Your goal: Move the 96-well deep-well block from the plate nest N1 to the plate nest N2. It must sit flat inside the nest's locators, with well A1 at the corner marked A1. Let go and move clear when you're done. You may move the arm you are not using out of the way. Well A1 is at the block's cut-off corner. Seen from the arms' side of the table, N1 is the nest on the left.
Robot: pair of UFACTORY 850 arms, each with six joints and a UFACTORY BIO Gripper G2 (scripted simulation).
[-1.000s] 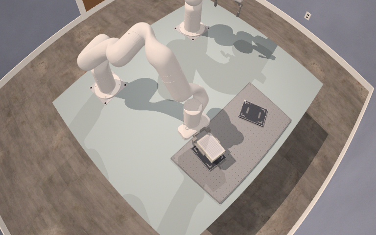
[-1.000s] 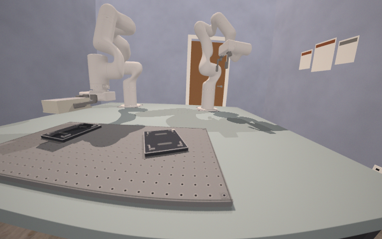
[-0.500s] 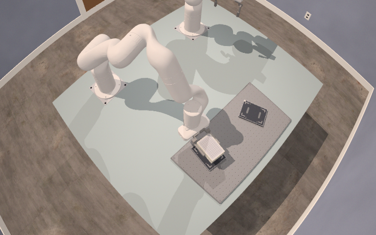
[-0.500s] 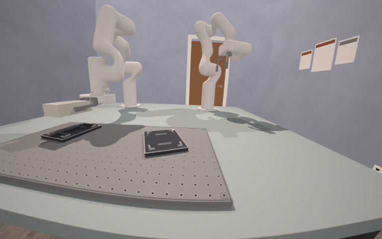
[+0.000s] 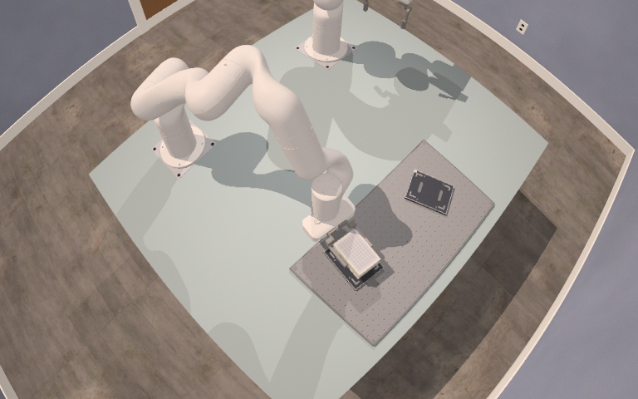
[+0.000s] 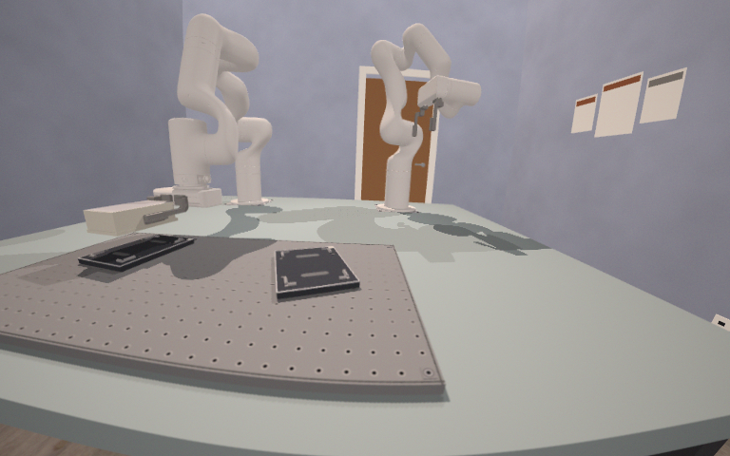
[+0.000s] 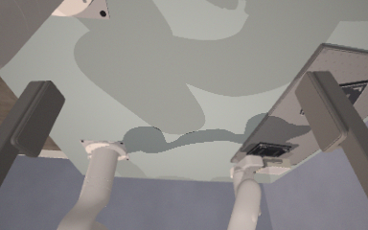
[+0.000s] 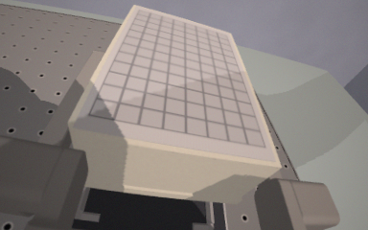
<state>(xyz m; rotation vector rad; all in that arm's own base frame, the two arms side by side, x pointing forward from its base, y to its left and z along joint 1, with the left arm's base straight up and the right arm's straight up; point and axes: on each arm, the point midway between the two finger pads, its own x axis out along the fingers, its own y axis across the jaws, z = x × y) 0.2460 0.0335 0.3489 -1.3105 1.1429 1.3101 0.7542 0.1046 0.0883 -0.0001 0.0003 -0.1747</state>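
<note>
Right now the plate nest N2 is 70 mm below my right hand and 10 mm ahead of it. Round my right hand: plate nest N1 (370 mm to the left, 70 mm below, 20 mm ahead); then cream deep-well block (10 mm ahead).
</note>
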